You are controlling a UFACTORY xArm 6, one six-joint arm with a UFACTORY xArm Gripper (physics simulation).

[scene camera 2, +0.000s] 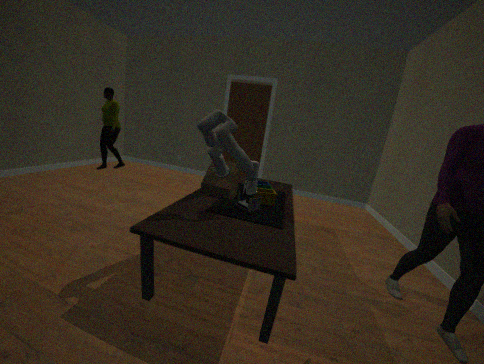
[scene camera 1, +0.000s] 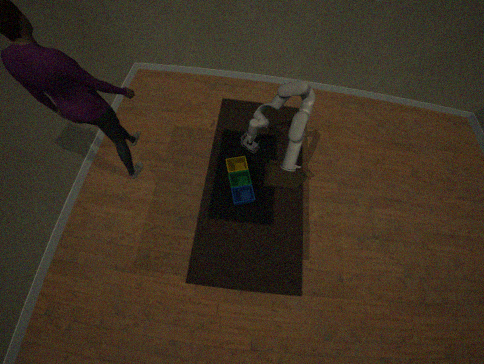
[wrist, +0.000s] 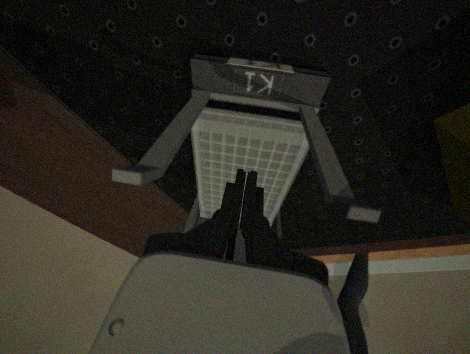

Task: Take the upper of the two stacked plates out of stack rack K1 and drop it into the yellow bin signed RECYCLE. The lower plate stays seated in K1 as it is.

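Frame: origin at the arm's base, x ahead, y left, z up, level; centimetres.
Where they show: gripper, between the fingertips: (scene camera 1: 250, 144) (wrist: 245, 181); arm's base, origin of its link: (scene camera 2: 222, 171) (scene camera 1: 287, 168).
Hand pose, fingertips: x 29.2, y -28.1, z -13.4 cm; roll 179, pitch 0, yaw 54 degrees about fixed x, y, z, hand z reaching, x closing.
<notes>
Things, the pixels of their centre, and the offset from my fingertips. "*": a spot on its surface instead. Level surfaces: height alone.
- Stack rack K1, a spot on its surface: (wrist: 212, 77) * dx -7.7, dy +1.3, dz -2.9 cm
- yellow bin, middle of its body: (scene camera 1: 239, 180) (scene camera 2: 261, 191) dx +7.3, dy +35.8, dz -0.1 cm
- blue bin, a spot on its surface: (scene camera 1: 243, 195) * dx +3.3, dy +47.0, dz -4.5 cm
- black mat, height of its surface: dz -5.1 cm
- dark table, height of its surface: dz -6.4 cm
Stack rack K1 (wrist: 212, 77) stands on the black mat in the wrist view, with four grey posts and its label upside down. A pale plate with a grid of wells (wrist: 217, 150) lies between the posts. Whether a second plate lies beneath it I cannot tell. My gripper (wrist: 245, 181) is shut, its fingertips together with no plate between them. The fingers stand in front of the near part of the plate and hide some of it. The yellow bin (scene camera 1: 237, 164) (scene camera 2: 268, 199) (wrist: 456, 150) stands beside the rack; its sign is not readable. K1 is too dark to make out in the scene views.
A green bin (scene camera 1: 240, 178) and a blue bin (scene camera 1: 243, 195) adjoin the yellow bin in a row. The black mat (scene camera 1: 222, 212) lies on the dark table (scene camera 1: 250, 260) (scene camera 2: 220, 240). One person in purple (scene camera 1: 70, 85) (scene camera 2: 467, 185) and one in yellow-green (scene camera 2: 110, 115) are off the table.
</notes>
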